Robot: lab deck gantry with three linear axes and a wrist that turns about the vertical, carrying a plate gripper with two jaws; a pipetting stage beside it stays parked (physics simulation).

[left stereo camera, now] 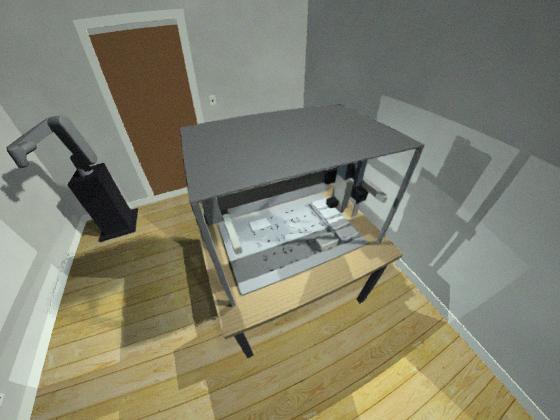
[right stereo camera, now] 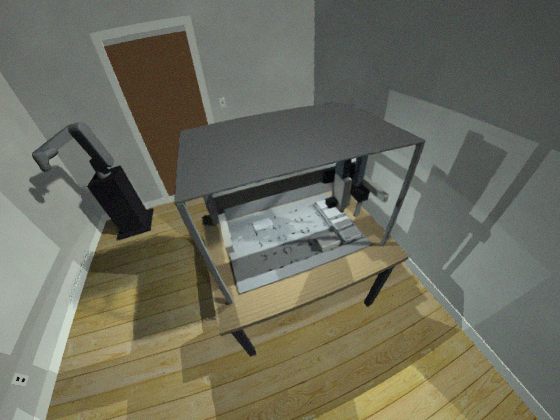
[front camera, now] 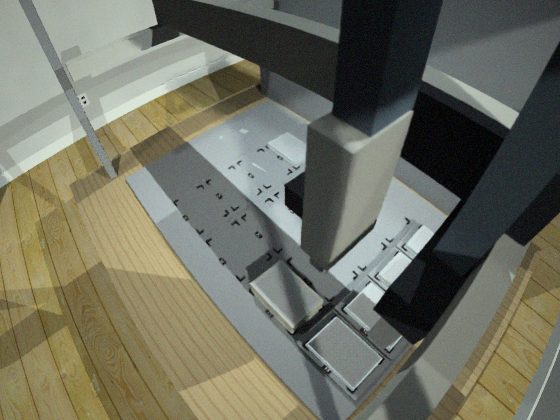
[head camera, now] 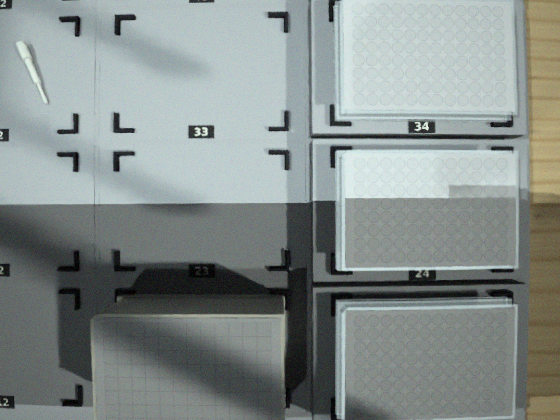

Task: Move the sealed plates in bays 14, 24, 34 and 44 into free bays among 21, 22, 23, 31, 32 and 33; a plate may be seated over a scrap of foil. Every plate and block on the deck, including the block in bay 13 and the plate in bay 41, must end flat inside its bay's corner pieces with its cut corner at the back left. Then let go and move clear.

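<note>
Sealed plates stand in bay 14, bay 24 and bay 34; a plate also stands in bay 44. In the head view the plates in 14 and 24 have their cut corner at back left. The pale block is in bay 13. The white plate is at bay 41; its cut corner is too small to tell. No plate shows in bays 23 and 33. The gripper's beige housing hangs above the deck; its jaws are hidden.
A white pipette tip lies in bay 32. Small pale scraps lie at the back left. A dark upright covers part of the right-hand plates. The frame post stands at the table's right front.
</note>
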